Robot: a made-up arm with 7 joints. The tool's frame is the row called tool.
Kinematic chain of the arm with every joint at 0, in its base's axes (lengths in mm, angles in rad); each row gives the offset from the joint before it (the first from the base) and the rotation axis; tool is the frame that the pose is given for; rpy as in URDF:
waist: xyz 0 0 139.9 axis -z
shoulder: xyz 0 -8 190.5 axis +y
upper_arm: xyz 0 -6.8 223.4 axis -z
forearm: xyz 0 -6.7 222.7 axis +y
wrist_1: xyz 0 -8.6 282.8 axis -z
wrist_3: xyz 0 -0.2 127.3 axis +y
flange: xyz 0 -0.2 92.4 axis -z
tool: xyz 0 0 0 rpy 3.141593 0 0
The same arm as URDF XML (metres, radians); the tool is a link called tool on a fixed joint. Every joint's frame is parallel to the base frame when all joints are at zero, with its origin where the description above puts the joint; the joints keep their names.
<robot name="arm">
  <joint name="waist" type="continuous">
    <parent link="base_link"/>
    <child link="link1"/>
    <origin xyz="0.0000 0.0000 0.1399" rpy="0.0000 0.0000 0.0000"/>
    <axis xyz="0 0 -1"/>
  </joint>
  <joint name="shoulder" type="continuous">
    <parent link="link1"/>
    <child link="link2"/>
    <origin xyz="0.0000 -0.0080 0.1905" rpy="0.0000 0.0000 0.0000"/>
    <axis xyz="0 1 0"/>
  </joint>
  <joint name="upper_arm" type="continuous">
    <parent link="link2"/>
    <child link="link3"/>
    <origin xyz="0.0000 -0.0068 0.2234" rpy="0.0000 0.0000 0.0000"/>
    <axis xyz="0 0 -1"/>
  </joint>
  <joint name="forearm" type="continuous">
    <parent link="link3"/>
    <child link="link4"/>
    <origin xyz="0.0000 -0.0067 0.2227" rpy="0.0000 0.0000 0.0000"/>
    <axis xyz="0 1 0"/>
  </joint>
  <joint name="wrist_1" type="continuous">
    <parent link="link4"/>
    <child link="link5"/>
    <origin xyz="0.0000 -0.0086 0.2828" rpy="0.0000 0.0000 0.0000"/>
    <axis xyz="0 0 -1"/>
  </joint>
  <joint name="wrist_3" type="continuous">
    <parent link="link5"/>
    <child link="link6"/>
    <origin xyz="0.0000 -0.0002 0.1273" rpy="0.0000 0.0000 0.0000"/>
    <axis xyz="0 1 0"/>
  </joint>
  <joint name="flange" type="continuous">
    <parent link="link6"/>
    <child link="link7"/>
    <origin xyz="0.0000 -0.0002 0.0924" rpy="0.0000 0.0000 0.0000"/>
    <axis xyz="0 0 -1"/>
  </joint>
  <joint name="tool_joint" type="fixed">
    <parent link="link7"/>
    <child link="tool"/>
    <origin xyz="0.0000 0.0000 0.0000" rpy="-3.1416 0.0000 0.0000"/>
  </joint>
  <link name="base_link"/>
  <link name="link1"/>
  <link name="link2"/>
  <link name="link3"/>
  <link name="link4"/>
  <link name="link5"/>
  <link name="link6"/>
  <link name="link7"/>
  <link name="tool"/>
</robot>

